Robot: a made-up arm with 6 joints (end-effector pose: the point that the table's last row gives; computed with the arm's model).
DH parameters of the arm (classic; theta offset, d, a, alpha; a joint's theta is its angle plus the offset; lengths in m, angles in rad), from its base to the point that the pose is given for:
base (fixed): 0 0 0 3.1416
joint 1: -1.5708 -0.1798 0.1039 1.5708
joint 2: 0 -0.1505 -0.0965 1.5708
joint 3: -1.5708 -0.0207 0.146 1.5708
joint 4: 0 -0.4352 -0.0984 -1.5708
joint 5: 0 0.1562 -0.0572 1.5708
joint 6: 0 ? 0.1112 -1.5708
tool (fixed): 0 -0.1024 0 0
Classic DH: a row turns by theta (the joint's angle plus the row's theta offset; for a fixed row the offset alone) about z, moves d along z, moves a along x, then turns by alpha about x.
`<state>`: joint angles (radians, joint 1 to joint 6).
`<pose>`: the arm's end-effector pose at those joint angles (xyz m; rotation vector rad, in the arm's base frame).
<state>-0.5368 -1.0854 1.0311 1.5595 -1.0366 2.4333</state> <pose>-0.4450 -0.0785 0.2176 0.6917 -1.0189 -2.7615</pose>
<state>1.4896 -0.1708 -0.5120 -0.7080 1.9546 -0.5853</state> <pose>0.3305 -0.2881 0.3472 0.6328 0.1189 0.1995</pose>
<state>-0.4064 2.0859 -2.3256 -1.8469 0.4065 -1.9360</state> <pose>-0.0020 0.7287 0.6245 0.5718 1.2300 0.0318</pose>
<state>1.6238 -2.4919 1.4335 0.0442 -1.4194 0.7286</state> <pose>-0.0847 0.1878 0.1604 -1.6103 2.1980 1.3182</pose>
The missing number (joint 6, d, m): -0.1415
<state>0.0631 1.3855 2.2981 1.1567 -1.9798 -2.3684</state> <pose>-0.2994 0.1854 0.6350 0.1361 2.9670 -0.5911</pose>
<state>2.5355 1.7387 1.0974 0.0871 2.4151 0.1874</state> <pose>0.2713 0.0171 0.1923 1.7637 0.1018 0.6039</pose>
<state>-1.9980 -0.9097 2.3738 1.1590 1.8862 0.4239</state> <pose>0.0741 -0.1167 -0.3288 -1.2889 0.8017 0.6583</pose>
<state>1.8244 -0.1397 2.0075 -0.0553 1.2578 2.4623</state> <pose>-0.2336 0.2414 0.4266 1.6630 -1.9572 0.7144</pose>
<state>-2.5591 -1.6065 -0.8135 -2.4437 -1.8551 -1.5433</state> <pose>-0.6316 0.1741 0.3813 2.7087 0.5088 0.7164</pose>
